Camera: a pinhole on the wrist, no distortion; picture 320 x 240 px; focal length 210.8 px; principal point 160.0 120.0 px. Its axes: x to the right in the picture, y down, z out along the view. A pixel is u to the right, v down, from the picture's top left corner.
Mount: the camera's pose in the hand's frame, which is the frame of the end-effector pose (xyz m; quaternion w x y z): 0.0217 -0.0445 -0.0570 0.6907 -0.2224 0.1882 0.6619
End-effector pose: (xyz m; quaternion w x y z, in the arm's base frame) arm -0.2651 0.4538 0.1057 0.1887 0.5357 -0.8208 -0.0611
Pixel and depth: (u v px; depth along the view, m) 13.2 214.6 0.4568
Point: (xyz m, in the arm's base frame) -0.3289 0.5780 -0.4103
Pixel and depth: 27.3 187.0 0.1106
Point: -0.2503 0.4487 0.0228
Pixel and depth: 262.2 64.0 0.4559
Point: -0.7253 0.4709 0.0676
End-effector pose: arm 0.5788 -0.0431 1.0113 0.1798 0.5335 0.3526 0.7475
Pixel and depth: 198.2 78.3 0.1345
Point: 0.6072 -0.0341 1.0851
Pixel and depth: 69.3 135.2 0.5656
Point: 1.1089 0.0591 1.1258
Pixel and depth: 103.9 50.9 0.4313
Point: 0.8820 0.1071 1.2438
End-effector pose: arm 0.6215 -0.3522 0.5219 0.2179 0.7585 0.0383 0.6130
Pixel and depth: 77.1 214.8 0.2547
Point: 0.7843 -0.4598 0.3996
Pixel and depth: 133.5 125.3 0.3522
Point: 0.8427 -0.5299 0.5240
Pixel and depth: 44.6 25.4 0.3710
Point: 1.0175 -0.3947 0.6105
